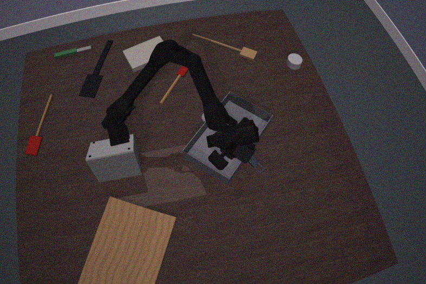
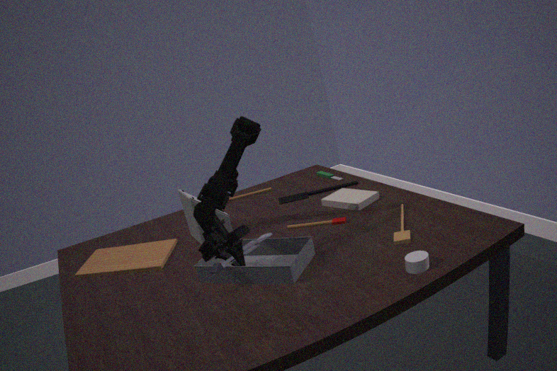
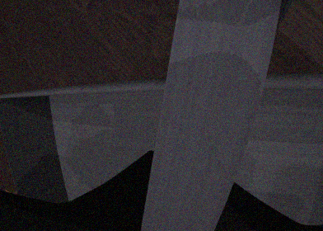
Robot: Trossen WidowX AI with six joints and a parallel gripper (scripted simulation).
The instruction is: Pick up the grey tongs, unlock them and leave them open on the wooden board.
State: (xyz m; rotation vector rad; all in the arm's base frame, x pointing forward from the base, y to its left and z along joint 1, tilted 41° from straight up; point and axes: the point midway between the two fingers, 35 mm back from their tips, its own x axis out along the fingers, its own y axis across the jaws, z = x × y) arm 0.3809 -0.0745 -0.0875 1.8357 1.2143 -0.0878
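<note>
Now: gripper tip 2 cm past the grey roasting tin and 5 cm to the right of it. The rest, counted from my gripper tip: wooden board: 48 cm behind, 25 cm to the right, 2 cm below; then white cylinder: 39 cm ahead, 31 cm to the left, 1 cm below; then white slab: 20 cm behind, 55 cm to the left, 2 cm below.
</note>
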